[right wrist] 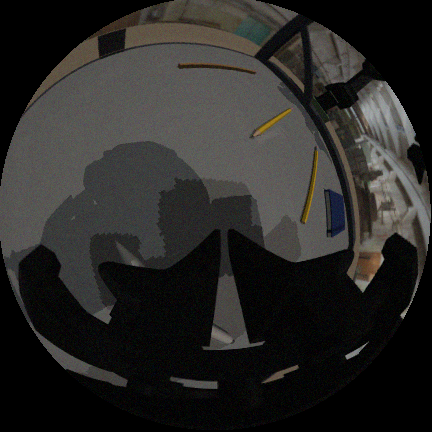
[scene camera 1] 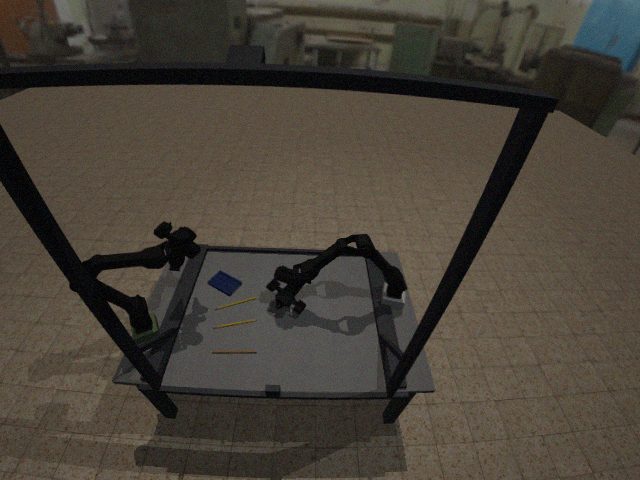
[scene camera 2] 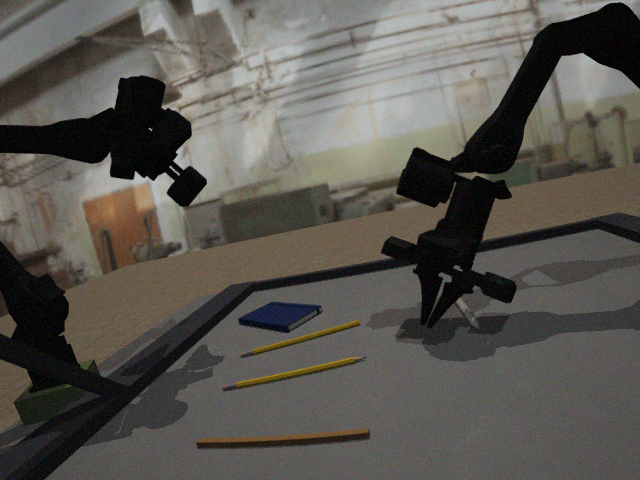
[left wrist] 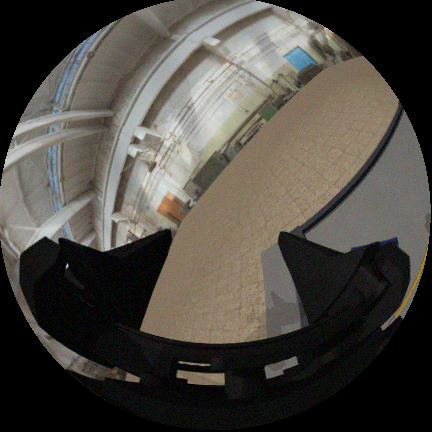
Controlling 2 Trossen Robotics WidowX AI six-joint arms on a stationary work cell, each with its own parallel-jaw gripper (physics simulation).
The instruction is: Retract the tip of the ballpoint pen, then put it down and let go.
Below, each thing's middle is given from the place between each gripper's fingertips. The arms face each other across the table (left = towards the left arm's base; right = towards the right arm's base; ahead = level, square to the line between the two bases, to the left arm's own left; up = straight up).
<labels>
Now: the blue notebook (scene camera 2: 278, 316) 4 cm behind my left hand, 14 cm to the right of it and 32 cm below it.
The blue notebook lies 23 cm to the left of my right hand and 18 cm ahead of it.
</labels>
